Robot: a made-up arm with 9 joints. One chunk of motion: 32 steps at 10 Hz.
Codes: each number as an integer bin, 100 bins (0 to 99) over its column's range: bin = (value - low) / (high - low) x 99, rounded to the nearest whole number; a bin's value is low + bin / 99 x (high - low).
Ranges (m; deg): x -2..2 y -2..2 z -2..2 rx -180..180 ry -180..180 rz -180..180
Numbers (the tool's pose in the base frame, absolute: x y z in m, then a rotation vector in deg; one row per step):
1: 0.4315 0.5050 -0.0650 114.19 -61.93 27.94
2: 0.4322 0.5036 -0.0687 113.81 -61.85 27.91
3: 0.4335 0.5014 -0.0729 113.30 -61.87 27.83
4: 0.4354 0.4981 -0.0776 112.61 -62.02 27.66
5: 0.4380 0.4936 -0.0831 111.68 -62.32 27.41
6: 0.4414 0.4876 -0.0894 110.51 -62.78 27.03
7: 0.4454 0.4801 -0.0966 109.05 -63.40 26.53
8: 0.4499 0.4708 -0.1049 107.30 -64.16 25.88
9: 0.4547 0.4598 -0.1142 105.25 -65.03 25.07
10: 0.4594 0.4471 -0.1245 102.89 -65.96 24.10
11: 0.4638 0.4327 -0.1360 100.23 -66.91 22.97
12: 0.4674 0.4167 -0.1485 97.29 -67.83 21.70
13: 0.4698 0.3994 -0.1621 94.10 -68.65 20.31
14: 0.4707 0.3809 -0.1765 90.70 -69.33 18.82
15: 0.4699 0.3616 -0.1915 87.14 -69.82 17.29
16: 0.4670 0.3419 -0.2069 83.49 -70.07 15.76
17: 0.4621 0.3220 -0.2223 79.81 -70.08 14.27
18: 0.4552 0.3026 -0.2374 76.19 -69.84 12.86
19: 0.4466 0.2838 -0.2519 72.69 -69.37 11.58
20: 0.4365 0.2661 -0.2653 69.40 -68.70 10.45
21: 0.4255 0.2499 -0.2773 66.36 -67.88 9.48
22: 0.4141 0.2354 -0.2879 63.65 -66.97 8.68
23: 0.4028 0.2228 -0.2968 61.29 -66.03 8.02
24: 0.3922 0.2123 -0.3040 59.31 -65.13 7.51
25: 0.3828 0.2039 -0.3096 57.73 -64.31 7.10
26: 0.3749 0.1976 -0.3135 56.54 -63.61 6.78
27: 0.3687 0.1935 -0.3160 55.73 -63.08 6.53
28: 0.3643 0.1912 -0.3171 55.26 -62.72 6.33
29: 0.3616 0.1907 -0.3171 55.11 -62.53 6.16
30: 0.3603 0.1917 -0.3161 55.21 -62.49 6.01
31: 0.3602 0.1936 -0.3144 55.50 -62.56 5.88
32: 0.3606 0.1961 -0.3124 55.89 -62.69 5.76
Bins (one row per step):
1: 60 62 48 81 32 57
2: 60 62 48 81 32 57
3: 60 62 48 81 32 57
4: 60 62 48 80 32 57
5: 60 62 47 80 32 57
6: 60 62 47 80 32 57
7: 61 61 47 79 32 57
8: 61 61 47 79 32 57
9: 61 61 47 78 32 56
10: 61 61 46 78 31 56
11: 61 60 46 77 31 56
12: 61 60 46 76 31 55
13: 61 59 45 75 31 55
14: 61 59 45 74 30 55
15: 61 58 45 73 30 54
16: 61 58 44 72 30 54
17: 61 57 44 71 30 53
18: 61 57 44 70 30 53
19: 61 57 43 69 30 53
20: 60 56 43 69 31 52
21: 60 56 43 68 31 52
22: 60 55 42 67 31 52
23: 59 55 42 66 31 52
24: 59 55 42 66 32 52
25: 59 55 42 65 32 51
26: 59 54 42 65 32 51
27: 59 54 42 65 32 51
28: 59 54 42 65 32 51
29: 58 54 42 65 32 51
30: 58 54 42 65 32 51
31: 58 54 42 65 32 51
32: 58 54 42 65 32 51

